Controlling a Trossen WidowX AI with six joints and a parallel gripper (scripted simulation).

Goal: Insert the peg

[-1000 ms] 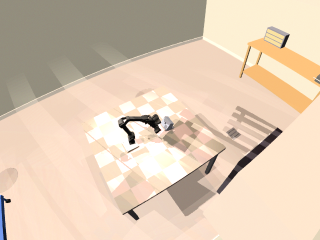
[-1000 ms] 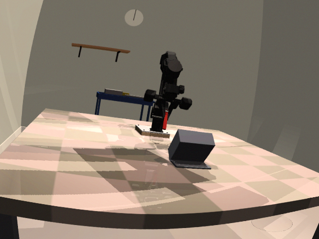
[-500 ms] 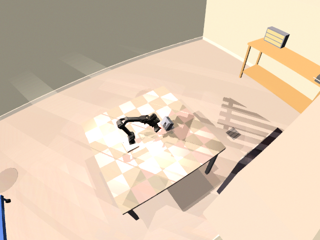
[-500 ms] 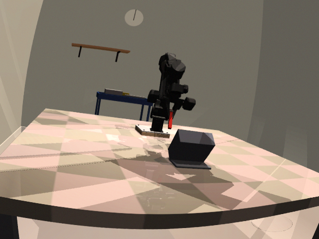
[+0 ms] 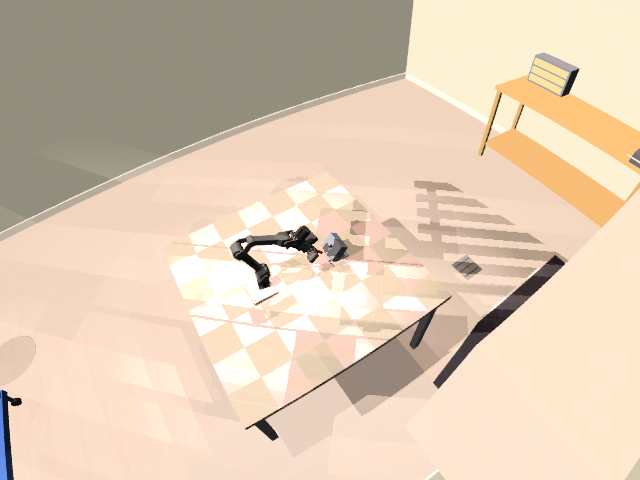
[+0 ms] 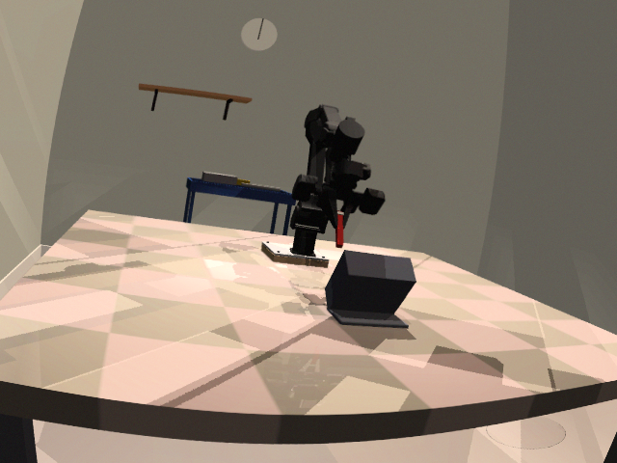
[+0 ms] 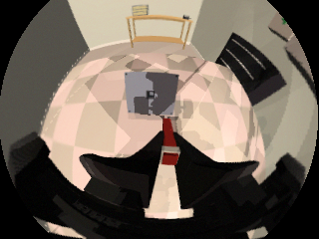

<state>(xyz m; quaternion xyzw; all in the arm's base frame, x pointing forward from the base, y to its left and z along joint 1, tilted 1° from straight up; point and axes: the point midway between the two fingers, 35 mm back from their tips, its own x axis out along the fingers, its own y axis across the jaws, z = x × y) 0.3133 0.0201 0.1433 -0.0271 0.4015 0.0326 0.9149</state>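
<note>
Now: the sloped panel 120 mm ahead of my gripper tip, 80 mm below it and 50 mm to the left of it. Round my gripper tip: red peg (10 mm behind, 10 mm above).
</note>
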